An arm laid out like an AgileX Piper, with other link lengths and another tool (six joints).
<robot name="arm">
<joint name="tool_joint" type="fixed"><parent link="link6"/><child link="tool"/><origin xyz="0.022 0.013 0.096" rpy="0 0.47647 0.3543"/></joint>
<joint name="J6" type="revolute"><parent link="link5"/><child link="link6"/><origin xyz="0.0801 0 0" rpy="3.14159 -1.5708 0"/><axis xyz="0 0 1"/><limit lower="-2.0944" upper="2.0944"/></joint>
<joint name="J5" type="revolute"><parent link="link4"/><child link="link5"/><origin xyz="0 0 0" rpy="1.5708 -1.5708 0"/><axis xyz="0 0 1"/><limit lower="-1.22" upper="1.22"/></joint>
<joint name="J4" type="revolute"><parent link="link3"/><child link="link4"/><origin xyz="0.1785 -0.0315 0" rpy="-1.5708 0 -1.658"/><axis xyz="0 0 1"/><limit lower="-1.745" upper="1.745"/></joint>
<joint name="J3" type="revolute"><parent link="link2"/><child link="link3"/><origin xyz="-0.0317 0.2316 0" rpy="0 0 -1.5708"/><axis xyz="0 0 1"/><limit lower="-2.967" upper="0"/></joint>
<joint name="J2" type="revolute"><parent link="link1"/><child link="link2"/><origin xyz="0 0 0" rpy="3.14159 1.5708 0"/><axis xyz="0 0 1"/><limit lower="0" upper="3.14"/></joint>
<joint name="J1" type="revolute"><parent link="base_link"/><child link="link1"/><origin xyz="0 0 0.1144" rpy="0 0 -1.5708"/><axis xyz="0 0 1"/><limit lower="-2.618" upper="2.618"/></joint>
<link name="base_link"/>
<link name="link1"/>
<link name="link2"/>
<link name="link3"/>
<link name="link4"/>
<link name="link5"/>
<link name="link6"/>
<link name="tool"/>
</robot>
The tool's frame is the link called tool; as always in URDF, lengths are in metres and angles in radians.
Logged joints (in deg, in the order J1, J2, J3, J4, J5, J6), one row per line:
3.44 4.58 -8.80 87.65 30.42 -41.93
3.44 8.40 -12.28 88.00 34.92 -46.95
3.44 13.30 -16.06 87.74 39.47 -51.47
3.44 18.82 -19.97 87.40 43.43 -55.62
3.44 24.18 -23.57 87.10 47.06 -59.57
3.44 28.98 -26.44 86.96 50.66 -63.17
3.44 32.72 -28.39 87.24 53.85 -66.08
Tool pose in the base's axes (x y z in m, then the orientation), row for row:
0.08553 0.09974 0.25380 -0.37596 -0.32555 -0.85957 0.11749
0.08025 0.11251 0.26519 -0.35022 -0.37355 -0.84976 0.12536
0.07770 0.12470 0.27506 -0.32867 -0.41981 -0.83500 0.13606
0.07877 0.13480 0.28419 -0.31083 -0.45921 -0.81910 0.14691
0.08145 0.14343 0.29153 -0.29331 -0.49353 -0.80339 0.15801
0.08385 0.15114 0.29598 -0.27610 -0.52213 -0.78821 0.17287
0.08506 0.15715 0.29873 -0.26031 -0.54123 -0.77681 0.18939
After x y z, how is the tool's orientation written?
As a quaternion, x y z w.
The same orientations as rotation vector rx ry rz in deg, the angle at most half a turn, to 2 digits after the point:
-63.04 -54.58 -144.12
-58.46 -62.35 -141.84
-54.53 -69.65 -138.53
-51.25 -75.72 -135.06
-48.07 -80.88 -131.66
-44.88 -84.87 -128.11
-41.93 -87.18 -125.13

